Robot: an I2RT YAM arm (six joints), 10 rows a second.
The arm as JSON. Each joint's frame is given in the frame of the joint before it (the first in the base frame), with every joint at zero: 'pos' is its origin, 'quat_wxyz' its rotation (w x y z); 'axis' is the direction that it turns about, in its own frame. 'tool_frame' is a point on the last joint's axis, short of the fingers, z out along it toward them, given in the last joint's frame.
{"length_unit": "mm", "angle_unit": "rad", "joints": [
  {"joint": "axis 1", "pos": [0.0, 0.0, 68.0], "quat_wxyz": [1.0, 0.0, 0.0, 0.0], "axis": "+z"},
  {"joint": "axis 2", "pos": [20.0, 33.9, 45.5], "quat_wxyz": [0.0, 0.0, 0.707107, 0.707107], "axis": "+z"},
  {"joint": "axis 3", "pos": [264.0, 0.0, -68.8], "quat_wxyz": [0.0, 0.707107, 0.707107, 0.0], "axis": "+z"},
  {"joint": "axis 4", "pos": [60.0, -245.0, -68.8], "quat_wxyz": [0.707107, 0.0, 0.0, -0.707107], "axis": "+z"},
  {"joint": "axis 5", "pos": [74.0, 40.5, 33.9], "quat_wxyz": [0.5, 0.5, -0.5, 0.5], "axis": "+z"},
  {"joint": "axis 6", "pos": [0.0, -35.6, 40.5], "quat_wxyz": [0.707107, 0.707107, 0.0, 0.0], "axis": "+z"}
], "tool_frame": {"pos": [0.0, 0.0, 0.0], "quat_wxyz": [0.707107, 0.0, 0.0, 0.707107]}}
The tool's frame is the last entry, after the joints.
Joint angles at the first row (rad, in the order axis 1, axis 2, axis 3, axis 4, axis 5, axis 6):
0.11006 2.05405 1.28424 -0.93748 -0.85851 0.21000
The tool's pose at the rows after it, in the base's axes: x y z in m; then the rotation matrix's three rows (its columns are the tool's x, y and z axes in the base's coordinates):
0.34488, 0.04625, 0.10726; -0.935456, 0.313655, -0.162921; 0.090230, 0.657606, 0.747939; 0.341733, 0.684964, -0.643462
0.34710, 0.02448, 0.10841; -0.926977, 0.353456, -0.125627; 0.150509, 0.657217, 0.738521; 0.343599, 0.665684, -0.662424
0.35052, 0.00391, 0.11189; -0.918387, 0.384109, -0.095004; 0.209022, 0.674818, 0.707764; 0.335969, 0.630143, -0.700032
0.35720, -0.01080, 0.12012; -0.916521, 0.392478, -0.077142; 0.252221, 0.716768, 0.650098; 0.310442, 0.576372, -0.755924
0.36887, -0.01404, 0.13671; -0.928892, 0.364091, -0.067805; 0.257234, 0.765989, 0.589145; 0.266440, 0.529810, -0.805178
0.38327, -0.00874, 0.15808; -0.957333, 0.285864, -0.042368; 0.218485, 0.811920, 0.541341; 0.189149, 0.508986, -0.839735
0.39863, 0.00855, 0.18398; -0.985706, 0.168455, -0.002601; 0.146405, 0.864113, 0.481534; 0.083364, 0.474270, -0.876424
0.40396, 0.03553, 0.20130; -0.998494, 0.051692, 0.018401; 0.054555, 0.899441, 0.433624; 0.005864, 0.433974, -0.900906
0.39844, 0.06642, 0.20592; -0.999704, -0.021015, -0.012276; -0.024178, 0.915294, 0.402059; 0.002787, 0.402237, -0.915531
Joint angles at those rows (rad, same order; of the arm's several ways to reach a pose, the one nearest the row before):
0.05590 2.10251 1.28271 -0.93668 -0.85699 0.21918
-0.00515 2.10174 1.28959 -0.95161 -0.82990 0.21763
-0.06008 2.10174 1.31210 -0.97487 -0.77649 0.21688
-0.09402 2.10173 1.35977 -1.00920 -0.69448 0.21650
-0.09403 2.10172 1.44253 -1.06297 -0.61895 0.20887
-0.07267 2.10137 1.54024 -1.10649 -0.56668 0.17681
-0.02155 2.09943 1.65044 -1.13661 -0.50221 0.14325
0.04978 2.08915 1.70770 -1.14502 -0.44690 0.11577
0.12990 2.08037 1.71492 -1.16179 -0.41180 0.11540

